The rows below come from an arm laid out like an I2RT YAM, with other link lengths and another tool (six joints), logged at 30 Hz.
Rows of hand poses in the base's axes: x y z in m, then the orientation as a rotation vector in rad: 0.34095 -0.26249 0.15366 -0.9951 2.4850 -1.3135; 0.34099 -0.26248 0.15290 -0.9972 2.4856 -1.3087; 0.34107 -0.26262 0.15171 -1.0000 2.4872 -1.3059; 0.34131 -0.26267 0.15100 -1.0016 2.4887 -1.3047; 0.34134 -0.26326 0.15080 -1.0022 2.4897 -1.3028; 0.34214 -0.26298 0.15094 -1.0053 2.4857 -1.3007; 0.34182 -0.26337 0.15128 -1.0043 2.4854 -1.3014; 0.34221 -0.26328 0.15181 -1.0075 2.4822 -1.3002; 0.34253 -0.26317 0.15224 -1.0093 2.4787 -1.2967; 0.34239 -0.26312 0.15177 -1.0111 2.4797 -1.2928; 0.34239 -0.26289 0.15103 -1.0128 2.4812 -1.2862; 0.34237 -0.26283 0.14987 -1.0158 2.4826 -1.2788; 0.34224 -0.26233 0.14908 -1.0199 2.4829 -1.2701; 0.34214 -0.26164 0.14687 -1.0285 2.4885 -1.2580; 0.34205 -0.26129 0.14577 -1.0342 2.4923 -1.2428; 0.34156 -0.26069 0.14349 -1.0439 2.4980 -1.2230; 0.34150 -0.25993 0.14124 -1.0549 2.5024 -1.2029; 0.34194 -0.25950 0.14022 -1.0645 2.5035 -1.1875; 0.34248 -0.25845 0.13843 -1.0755 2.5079 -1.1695
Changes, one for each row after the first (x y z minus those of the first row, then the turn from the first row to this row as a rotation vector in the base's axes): 0.00004 0.00001 -0.00076 0.0030 0.0010 0.0017; 0.00012 -0.00013 -0.00195 0.0046 0.0034 0.0026; 0.00036 -0.00018 -0.00266 0.0052 0.0052 0.0027; 0.00039 -0.00077 -0.00286 0.0064 0.0060 0.0028; 0.00119 -0.00049 -0.00272 0.0073 0.0046 0.0069; 0.00087 -0.00088 -0.00238 0.0069 0.0039 0.0065; 0.00126 -0.00079 -0.00185 0.0072 0.0033 0.0099; 0.00158 -0.00068 -0.00142 0.0092 0.0014 0.0135; 0.00144 -0.00063 -0.00189 0.0117 0.0027 0.0146; 0.00144 -0.00040 -0.00263 0.0160 0.0039 0.0160; 0.00142 -0.00034 -0.00379 0.0207 0.0057 0.0181; 0.00129 0.00016 -0.00458 0.0261 0.0073 0.0217; 0.00119 0.00085 -0.00679 0.0332 0.0148 0.0248; 0.00110 0.00120 -0.00789 0.0429 0.0191 0.0285; 0.00061 0.00180 -0.01017 0.0551 0.0266 0.0337; 0.00055 0.00256 -0.01242 0.0672 0.0341 0.0402; 0.00099 0.00299 -0.01344 0.0763 0.0390 0.0469; 0.00153 0.00404 -0.01523 0.0868 0.0469 0.0528
